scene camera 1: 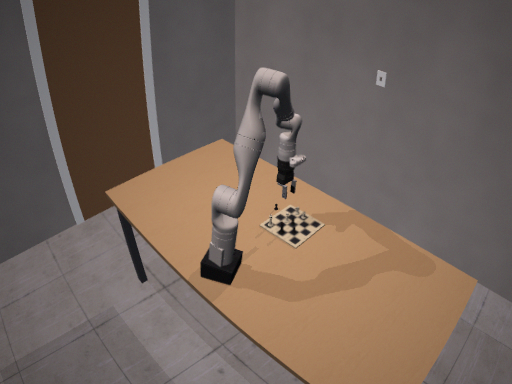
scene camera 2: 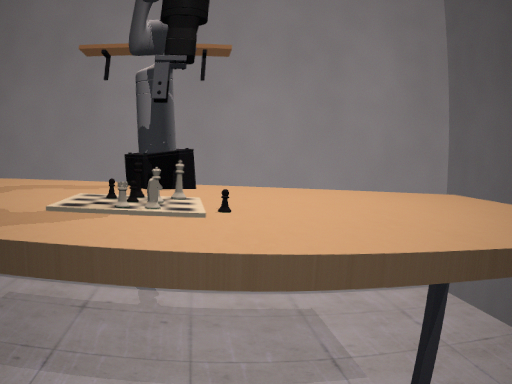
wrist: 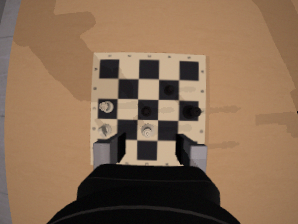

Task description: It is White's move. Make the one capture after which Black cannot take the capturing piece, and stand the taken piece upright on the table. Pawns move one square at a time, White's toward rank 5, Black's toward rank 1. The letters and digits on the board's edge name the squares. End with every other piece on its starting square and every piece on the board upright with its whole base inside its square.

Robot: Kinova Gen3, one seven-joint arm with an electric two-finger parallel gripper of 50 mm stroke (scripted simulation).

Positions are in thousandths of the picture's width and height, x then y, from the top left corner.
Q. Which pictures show the chessboard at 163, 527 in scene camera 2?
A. Scene camera 1, scene camera 2 and the wrist view: all of them.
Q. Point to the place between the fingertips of my gripper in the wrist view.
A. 505, 641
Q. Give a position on a chessboard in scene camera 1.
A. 597, 595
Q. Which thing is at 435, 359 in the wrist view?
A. A chessboard.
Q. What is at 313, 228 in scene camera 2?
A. My gripper.
